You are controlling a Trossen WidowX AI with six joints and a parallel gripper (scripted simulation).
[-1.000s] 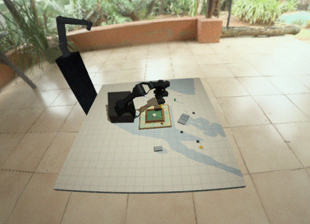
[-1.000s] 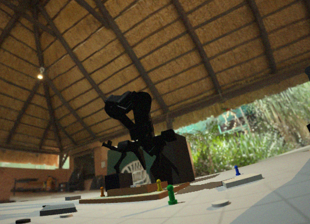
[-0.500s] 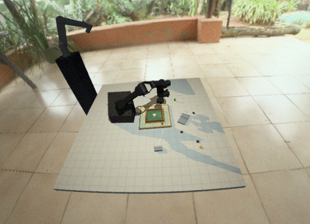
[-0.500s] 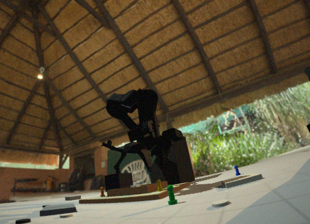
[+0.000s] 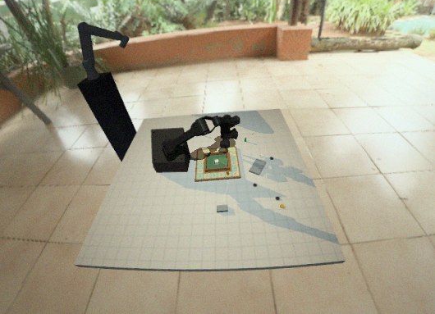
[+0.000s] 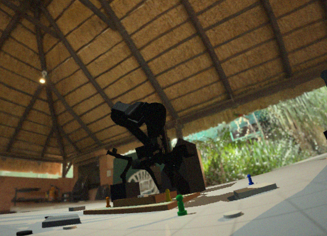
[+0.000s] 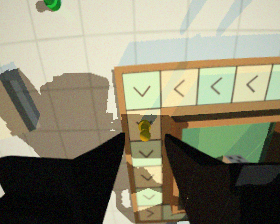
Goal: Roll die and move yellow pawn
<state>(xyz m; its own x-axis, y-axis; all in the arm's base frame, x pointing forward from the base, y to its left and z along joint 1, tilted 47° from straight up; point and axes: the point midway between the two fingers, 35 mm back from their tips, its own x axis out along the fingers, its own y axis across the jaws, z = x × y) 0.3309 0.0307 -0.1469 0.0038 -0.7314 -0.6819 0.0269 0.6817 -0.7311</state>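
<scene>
Now: gripper tip 20 mm above the yellow pawn. The rest, counted from my gripper tip: die (60 mm behind, 130 mm to the right, 20 mm below); then green pawn (140 mm ahead, 100 mm to the left, 30 mm below); then green tray (60 mm behind, 120 mm to the right, 40 mm below).
</scene>
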